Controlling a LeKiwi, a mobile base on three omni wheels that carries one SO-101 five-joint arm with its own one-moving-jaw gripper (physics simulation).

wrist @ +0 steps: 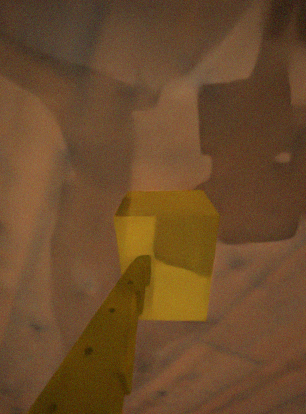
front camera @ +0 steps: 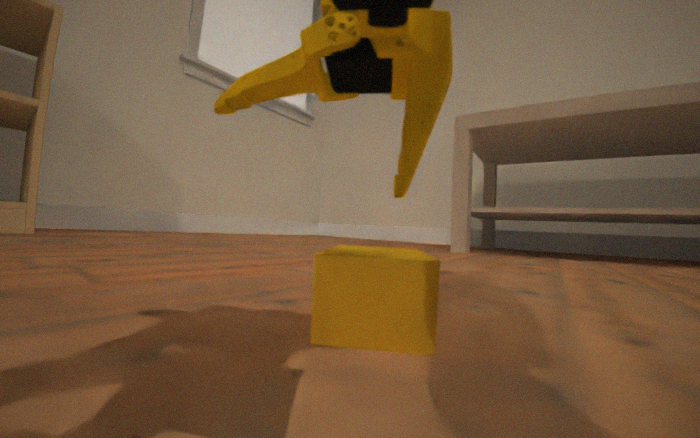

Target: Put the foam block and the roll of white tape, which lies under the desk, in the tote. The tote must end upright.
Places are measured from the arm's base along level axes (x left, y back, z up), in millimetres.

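Pixels of known places: hand at its tool point: (wrist: 150,266) (front camera: 394,188).
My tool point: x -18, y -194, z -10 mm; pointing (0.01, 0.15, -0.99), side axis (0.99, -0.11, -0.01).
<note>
Ahead of a thing's pixels: the offset from my tool point to its top centre. "spot": to the spot under its first point. Level surfaces: height alone.
The foam block @(dx +3, dy -40, dz -34 mm) (front camera: 374,302) (wrist: 182,295), a yellow box shape, sits on the wooden floor, a little right of the middle in the front camera view. My gripper (front camera: 308,152) is wide open and empty, above the block and apart from it; its moving jaw is swung far out to the left in the front camera view. In the wrist view the fixed jaw shows, its tip drawn over the left part of the block, and the moving jaw is out of the picture. The tape roll, the tote and the desk cannot be made out in these views.
A pale wooden bench or low table @(spot: dx -320, dy -781, dz +137 mm) (front camera: 460,185) with a lower shelf stands at the right. A wooden shelf unit (front camera: 43,118) stands at the left edge. Walls and a window @(spot: dx +656, dy -1429, dz +1032 mm) (front camera: 252,41) are behind. Shadows of the arm fall on the floor @(dz -79 mm) (front camera: 258,268) around the block.
</note>
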